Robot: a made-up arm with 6 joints.
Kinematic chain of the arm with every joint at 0, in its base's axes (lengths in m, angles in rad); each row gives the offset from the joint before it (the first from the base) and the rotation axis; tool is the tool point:
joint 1: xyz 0 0 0.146 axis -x
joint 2: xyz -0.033 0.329 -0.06 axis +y
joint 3: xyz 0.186 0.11 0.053 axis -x
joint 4: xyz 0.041 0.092 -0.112 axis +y
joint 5: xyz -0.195 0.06 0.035 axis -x
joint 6: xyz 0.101 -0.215 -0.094 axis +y
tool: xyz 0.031 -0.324 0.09
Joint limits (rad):
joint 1: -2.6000..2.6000
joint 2: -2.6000..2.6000
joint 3: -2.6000..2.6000
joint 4: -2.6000..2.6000
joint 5: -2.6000..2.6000
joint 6: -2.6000..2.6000
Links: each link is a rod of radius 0.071 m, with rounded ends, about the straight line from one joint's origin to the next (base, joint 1, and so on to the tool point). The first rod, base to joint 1, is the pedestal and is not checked.
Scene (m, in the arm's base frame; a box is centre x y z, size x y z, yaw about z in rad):
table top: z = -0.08
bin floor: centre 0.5 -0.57 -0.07 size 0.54 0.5 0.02 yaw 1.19
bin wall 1: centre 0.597 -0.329 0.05 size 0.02 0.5 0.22 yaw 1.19
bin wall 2: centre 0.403 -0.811 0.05 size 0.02 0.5 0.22 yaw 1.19
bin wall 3: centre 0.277 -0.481 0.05 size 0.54 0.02 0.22 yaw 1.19
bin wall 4: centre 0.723 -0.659 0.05 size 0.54 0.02 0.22 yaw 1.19
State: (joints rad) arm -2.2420 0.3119 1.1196 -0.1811 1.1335 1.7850
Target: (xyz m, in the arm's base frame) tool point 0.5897 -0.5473 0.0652
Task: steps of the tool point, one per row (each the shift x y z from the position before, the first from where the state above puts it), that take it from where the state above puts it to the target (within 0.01 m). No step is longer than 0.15 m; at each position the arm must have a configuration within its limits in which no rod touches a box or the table.
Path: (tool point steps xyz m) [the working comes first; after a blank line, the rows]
Joints at the target: -2.6000 -0.3388 0.8750 1.2404 1.3543 1.8095
Straight joint move there: clear.

1: 0.0863 -0.0396 -0.0419
2: 0.0898 -0.0183 -0.0755
3: 0.0832 0.0105 -0.0995
4: 0.0691 0.0433 -0.1090
5: 0.0506 0.0746 -0.1016

